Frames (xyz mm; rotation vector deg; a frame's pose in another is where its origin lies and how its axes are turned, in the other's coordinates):
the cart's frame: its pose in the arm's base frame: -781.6 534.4 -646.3 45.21 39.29 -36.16
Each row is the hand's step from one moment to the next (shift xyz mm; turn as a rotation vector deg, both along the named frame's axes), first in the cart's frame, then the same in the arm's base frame.
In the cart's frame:
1: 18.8 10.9 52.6 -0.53 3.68 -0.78
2: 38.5 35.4 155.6 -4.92 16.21 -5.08
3: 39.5 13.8 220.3 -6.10 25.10 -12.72
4: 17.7 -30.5 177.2 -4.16 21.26 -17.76
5: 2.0 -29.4 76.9 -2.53 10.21 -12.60
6: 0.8 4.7 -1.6 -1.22 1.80 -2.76
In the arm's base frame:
1: 35.7 -40.6 17.7 2.10 2.78 1.52
2: 97.3 -114.2 66.6 7.14 14.18 7.79
3: 102.2 -177.9 90.4 10.49 25.46 8.41
4: 43.4 -162.5 65.9 7.36 26.89 2.76
5: 3.6 -78.0 26.1 1.95 16.29 -0.39
6: 3.4 3.7 0.5 -0.30 3.49 0.23

